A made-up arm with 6 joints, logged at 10 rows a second.
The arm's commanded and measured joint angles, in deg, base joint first. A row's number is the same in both.
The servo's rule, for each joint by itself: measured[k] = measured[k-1] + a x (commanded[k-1-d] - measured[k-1]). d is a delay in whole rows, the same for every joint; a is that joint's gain. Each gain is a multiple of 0.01, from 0.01 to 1. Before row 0 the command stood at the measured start. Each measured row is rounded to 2 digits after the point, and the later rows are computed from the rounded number. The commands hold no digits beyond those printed.
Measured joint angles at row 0: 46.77 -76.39 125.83 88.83 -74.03 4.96
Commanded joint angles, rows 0 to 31: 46.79 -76.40 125.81 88.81 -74.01 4.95; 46.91 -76.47 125.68 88.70 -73.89 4.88; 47.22 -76.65 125.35 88.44 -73.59 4.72; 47.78 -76.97 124.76 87.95 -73.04 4.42; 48.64 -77.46 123.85 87.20 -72.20 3.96; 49.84 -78.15 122.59 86.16 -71.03 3.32; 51.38 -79.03 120.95 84.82 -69.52 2.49; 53.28 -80.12 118.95 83.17 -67.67 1.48; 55.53 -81.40 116.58 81.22 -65.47 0.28; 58.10 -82.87 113.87 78.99 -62.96 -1.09; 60.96 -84.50 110.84 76.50 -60.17 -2.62; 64.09 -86.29 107.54 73.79 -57.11 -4.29; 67.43 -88.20 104.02 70.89 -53.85 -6.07; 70.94 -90.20 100.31 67.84 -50.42 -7.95; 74.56 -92.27 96.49 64.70 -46.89 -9.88; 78.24 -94.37 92.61 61.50 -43.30 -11.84; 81.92 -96.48 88.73 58.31 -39.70 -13.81; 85.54 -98.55 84.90 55.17 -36.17 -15.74; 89.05 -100.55 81.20 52.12 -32.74 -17.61; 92.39 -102.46 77.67 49.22 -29.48 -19.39; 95.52 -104.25 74.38 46.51 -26.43 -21.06; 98.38 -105.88 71.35 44.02 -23.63 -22.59; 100.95 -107.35 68.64 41.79 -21.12 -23.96; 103.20 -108.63 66.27 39.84 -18.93 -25.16; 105.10 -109.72 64.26 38.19 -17.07 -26.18; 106.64 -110.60 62.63 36.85 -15.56 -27.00; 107.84 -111.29 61.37 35.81 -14.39 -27.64; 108.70 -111.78 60.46 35.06 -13.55 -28.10; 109.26 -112.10 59.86 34.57 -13.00 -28.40; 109.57 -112.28 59.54 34.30 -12.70 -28.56; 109.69 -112.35 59.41 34.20 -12.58 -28.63; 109.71 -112.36 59.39 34.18 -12.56 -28.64
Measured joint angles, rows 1 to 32: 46.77 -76.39 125.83 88.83 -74.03 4.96; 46.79 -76.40 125.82 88.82 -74.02 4.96; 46.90 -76.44 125.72 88.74 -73.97 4.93; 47.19 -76.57 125.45 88.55 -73.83 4.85; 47.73 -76.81 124.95 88.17 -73.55 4.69; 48.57 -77.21 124.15 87.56 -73.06 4.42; 49.74 -77.78 123.01 86.68 -72.33 4.01; 51.25 -78.54 121.51 85.51 -71.32 3.45; 53.12 -79.50 119.64 84.04 -70.01 2.72; 55.34 -80.66 117.41 82.26 -68.38 1.82; 57.88 -82.01 114.83 80.20 -66.43 0.74; 60.71 -83.53 111.92 77.87 -64.18 -0.50; 63.82 -85.21 108.72 75.30 -61.63 -1.90; 67.14 -87.03 105.29 72.52 -58.83 -3.44; 70.64 -88.96 101.65 69.57 -55.80 -5.11; 74.25 -90.98 97.88 66.50 -52.59 -6.87; 77.92 -93.05 94.03 63.35 -49.25 -8.71; 81.60 -95.14 90.16 60.17 -45.81 -10.60; 85.22 -97.22 86.32 57.02 -42.34 -12.50; 88.74 -99.25 82.58 53.93 -38.88 -14.39; 92.10 -101.21 79.00 50.96 -35.50 -16.24; 95.25 -103.06 75.63 48.16 -32.23 -18.02; 98.13 -104.78 72.51 45.55 -29.13 -19.71; 100.72 -106.35 69.68 43.18 -26.25 -21.28; 103.00 -107.74 67.19 41.08 -23.61 -22.72; 104.93 -108.95 65.05 39.26 -21.26 -24.00; 106.50 -109.96 63.28 37.74 -19.21 -25.11; 107.73 -110.77 61.89 36.52 -17.47 -26.05; 108.62 -111.39 60.85 35.60 -16.06 -26.81; 109.21 -111.82 60.13 34.95 -14.96 -27.40; 109.54 -112.10 59.70 34.54 -14.15 -27.83; 109.68 -112.25 59.49 34.33 -13.58 -28.13
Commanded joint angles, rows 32 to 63: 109.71 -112.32 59.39 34.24 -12.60 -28.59; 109.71 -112.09 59.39 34.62 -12.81 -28.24; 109.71 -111.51 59.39 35.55 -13.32 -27.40; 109.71 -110.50 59.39 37.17 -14.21 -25.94; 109.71 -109.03 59.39 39.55 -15.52 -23.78; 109.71 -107.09 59.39 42.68 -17.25 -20.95; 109.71 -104.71 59.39 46.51 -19.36 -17.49; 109.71 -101.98 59.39 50.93 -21.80 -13.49; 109.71 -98.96 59.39 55.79 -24.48 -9.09; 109.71 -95.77 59.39 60.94 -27.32 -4.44; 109.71 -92.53 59.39 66.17 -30.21 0.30; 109.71 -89.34 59.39 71.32 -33.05 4.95; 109.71 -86.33 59.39 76.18 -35.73 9.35; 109.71 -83.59 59.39 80.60 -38.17 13.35; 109.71 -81.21 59.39 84.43 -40.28 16.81; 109.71 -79.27 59.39 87.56 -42.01 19.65; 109.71 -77.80 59.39 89.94 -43.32 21.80; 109.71 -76.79 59.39 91.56 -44.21 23.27; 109.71 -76.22 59.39 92.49 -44.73 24.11; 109.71 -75.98 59.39 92.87 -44.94 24.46; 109.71 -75.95 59.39 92.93 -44.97 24.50; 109.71 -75.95 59.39 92.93 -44.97 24.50; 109.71 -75.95 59.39 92.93 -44.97 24.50; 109.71 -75.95 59.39 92.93 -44.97 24.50; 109.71 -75.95 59.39 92.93 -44.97 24.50; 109.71 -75.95 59.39 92.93 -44.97 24.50; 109.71 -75.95 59.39 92.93 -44.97 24.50; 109.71 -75.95 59.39 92.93 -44.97 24.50; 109.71 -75.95 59.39 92.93 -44.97 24.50; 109.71 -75.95 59.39 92.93 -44.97 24.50; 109.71 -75.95 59.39 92.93 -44.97 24.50; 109.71 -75.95 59.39 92.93 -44.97 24.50
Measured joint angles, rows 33 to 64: 109.71 -112.32 59.42 34.24 -13.21 -28.32; 109.71 -112.32 59.40 34.24 -12.99 -28.42; 109.71 -112.18 59.39 34.48 -12.93 -28.35; 109.71 -111.77 59.39 35.15 -13.07 -28.00; 109.71 -111.00 59.39 36.42 -13.48 -27.24; 109.71 -109.80 59.39 38.39 -14.21 -25.96; 109.71 -108.15 59.39 41.09 -15.30 -24.11; 109.71 -106.05 59.39 44.50 -16.76 -21.66; 109.71 -103.57 59.39 48.55 -18.57 -18.64; 109.71 -100.76 59.39 53.11 -20.70 -15.11; 109.71 -97.72 59.39 58.04 -23.08 -11.16; 109.71 -94.55 59.39 63.16 -25.65 -6.92; 109.71 -91.37 59.39 68.30 -28.31 -2.53; 109.71 -88.30 59.39 73.26 -30.98 1.87; 109.71 -85.43 59.39 77.88 -33.57 6.12; 109.71 -82.86 59.39 82.01 -35.99 10.08; 109.71 -80.67 59.39 85.51 -38.16 13.62; 109.71 -78.92 59.39 88.30 -40.02 16.65; 109.71 -77.62 59.39 90.35 -41.53 19.10; 109.71 -76.77 59.39 91.70 -42.68 20.95; 109.71 -76.29 59.39 92.44 -43.49 22.25; 109.71 -76.08 59.39 92.75 -44.02 23.08; 109.71 -76.00 59.39 92.86 -44.36 23.61; 109.71 -75.97 59.39 92.90 -44.58 23.94; 109.71 -75.96 59.39 92.92 -44.72 24.15; 109.71 -75.95 59.39 92.93 -44.81 24.28; 109.71 -75.95 59.39 92.93 -44.87 24.36; 109.71 -75.95 59.39 92.93 -44.91 24.41; 109.71 -75.95 59.39 92.93 -44.93 24.44; 109.71 -75.95 59.39 92.93 -44.94 24.46; 109.71 -75.95 59.39 92.93 -44.95 24.47; 109.71 -75.95 59.39 92.93 -44.96 24.48
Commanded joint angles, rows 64 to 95: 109.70 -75.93 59.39 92.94 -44.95 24.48; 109.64 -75.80 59.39 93.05 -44.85 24.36; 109.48 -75.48 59.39 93.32 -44.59 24.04; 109.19 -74.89 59.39 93.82 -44.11 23.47; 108.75 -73.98 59.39 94.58 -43.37 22.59; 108.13 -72.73 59.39 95.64 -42.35 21.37; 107.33 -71.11 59.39 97.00 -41.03 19.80; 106.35 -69.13 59.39 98.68 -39.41 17.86; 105.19 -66.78 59.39 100.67 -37.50 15.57; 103.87 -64.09 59.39 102.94 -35.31 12.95; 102.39 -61.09 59.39 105.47 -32.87 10.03; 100.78 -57.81 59.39 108.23 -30.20 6.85; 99.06 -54.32 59.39 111.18 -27.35 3.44; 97.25 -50.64 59.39 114.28 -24.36 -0.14; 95.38 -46.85 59.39 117.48 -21.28 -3.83; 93.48 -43.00 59.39 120.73 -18.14 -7.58; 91.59 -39.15 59.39 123.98 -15.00 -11.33; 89.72 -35.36 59.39 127.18 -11.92 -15.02; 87.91 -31.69 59.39 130.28 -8.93 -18.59; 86.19 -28.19 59.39 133.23 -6.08 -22.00; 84.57 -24.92 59.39 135.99 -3.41 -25.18; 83.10 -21.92 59.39 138.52 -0.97 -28.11; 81.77 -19.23 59.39 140.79 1.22 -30.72; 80.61 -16.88 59.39 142.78 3.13 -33.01; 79.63 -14.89 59.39 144.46 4.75 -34.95; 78.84 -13.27 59.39 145.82 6.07 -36.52; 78.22 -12.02 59.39 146.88 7.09 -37.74; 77.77 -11.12 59.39 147.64 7.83 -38.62; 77.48 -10.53 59.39 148.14 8.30 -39.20; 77.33 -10.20 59.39 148.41 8.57 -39.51; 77.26 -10.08 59.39 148.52 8.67 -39.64; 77.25 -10.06 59.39 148.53 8.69 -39.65
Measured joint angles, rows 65 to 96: 109.71 -75.95 59.39 92.93 -44.96 24.49; 109.70 -75.94 59.39 92.94 -44.96 24.49; 109.64 -75.85 59.39 93.01 -44.92 24.44; 109.49 -75.62 59.39 93.21 -44.80 24.29; 109.21 -75.17 59.39 93.59 -44.55 23.99; 108.79 -74.44 59.39 94.21 -44.13 23.47; 108.18 -73.40 59.39 95.11 -43.49 22.69; 107.40 -72.00 59.39 96.30 -42.60 21.62; 106.43 -70.25 59.39 97.80 -41.45 20.23; 105.29 -68.13 59.39 99.61 -40.03 18.51; 103.98 -65.67 59.39 101.71 -38.33 16.45; 102.52 -62.88 59.39 104.08 -36.36 14.07; 100.92 -59.79 59.39 106.69 -34.14 11.40; 99.21 -56.45 59.39 109.52 -31.70 8.45; 97.41 -52.91 59.39 112.52 -29.06 5.27; 95.54 -49.21 59.39 115.64 -26.26 1.90; 93.64 -45.42 59.39 118.85 -23.34 -1.61; 91.75 -41.60 59.39 122.08 -20.34 -5.21; 89.88 -37.79 59.39 125.29 -17.31 -8.84; 88.07 -34.07 59.39 128.43 -14.29 -12.45; 86.34 -30.48 59.39 131.45 -11.33 -15.98; 84.71 -27.09 59.39 134.31 -8.48 -19.38; 83.23 -23.94 59.39 136.96 -5.78 -22.61; 81.89 -21.07 59.39 139.37 -3.26 -25.61; 80.71 -18.51 59.39 141.52 -0.96 -28.35; 79.72 -16.30 59.39 143.37 1.10 -30.79; 78.91 -14.45 59.39 144.91 2.89 -32.91; 78.28 -12.97 59.39 146.15 4.40 -34.70; 77.81 -11.84 59.39 147.09 5.63 -36.15; 77.51 -11.04 59.39 147.75 6.59 -37.28; 77.34 -10.53 59.39 148.17 7.30 -38.11; 77.27 -10.26 59.39 148.39 7.79 -38.68
